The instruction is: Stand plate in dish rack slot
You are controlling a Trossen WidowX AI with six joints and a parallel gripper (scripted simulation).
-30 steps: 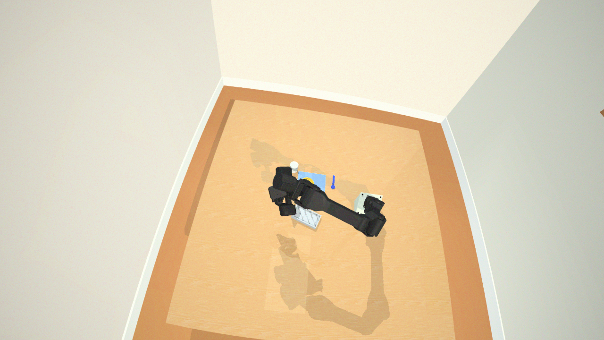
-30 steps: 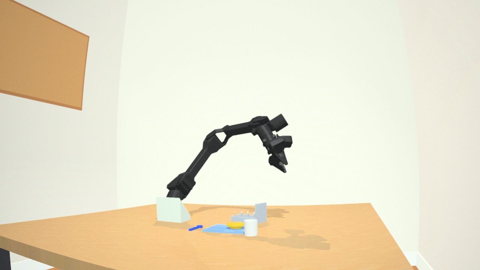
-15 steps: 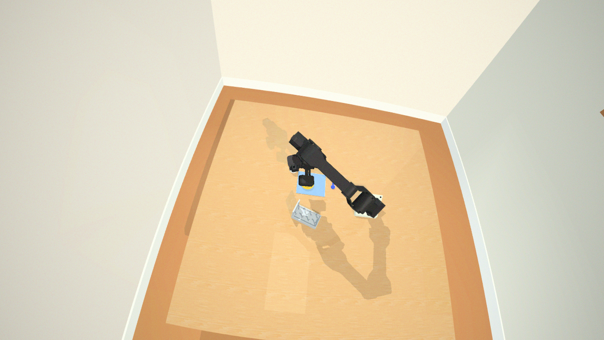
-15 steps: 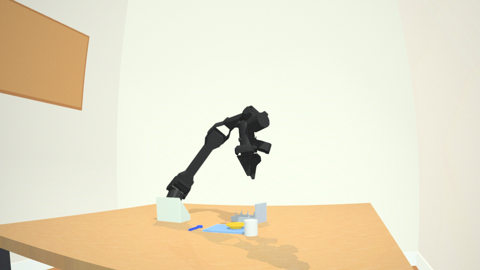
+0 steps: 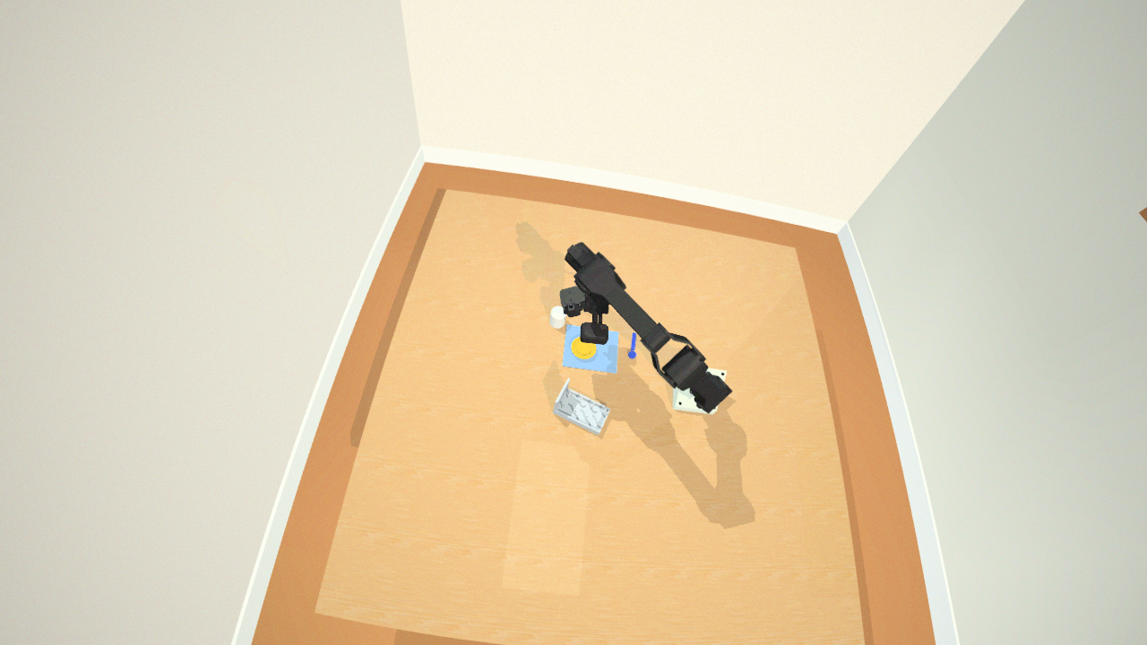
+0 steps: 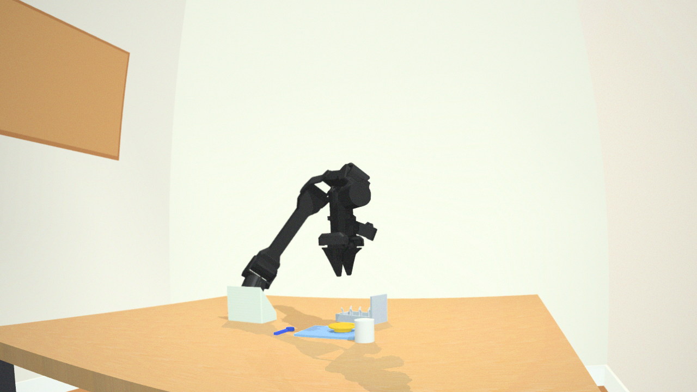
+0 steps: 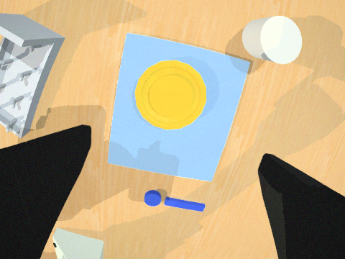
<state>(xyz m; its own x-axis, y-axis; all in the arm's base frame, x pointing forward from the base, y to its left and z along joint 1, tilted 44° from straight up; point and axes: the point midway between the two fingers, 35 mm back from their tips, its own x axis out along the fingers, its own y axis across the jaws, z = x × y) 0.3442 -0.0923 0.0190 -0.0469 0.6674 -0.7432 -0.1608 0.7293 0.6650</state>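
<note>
Now: gripper tip 10 mm past the yellow plate and 130 mm above it. Also, from my gripper tip: grey dish rack (40 mm behind, 180 mm to the left, 120 mm below); blue utensil (140 mm behind, 50 mm to the right, 140 mm below); white cup (80 mm ahead, 70 mm to the right, 120 mm below).
</note>
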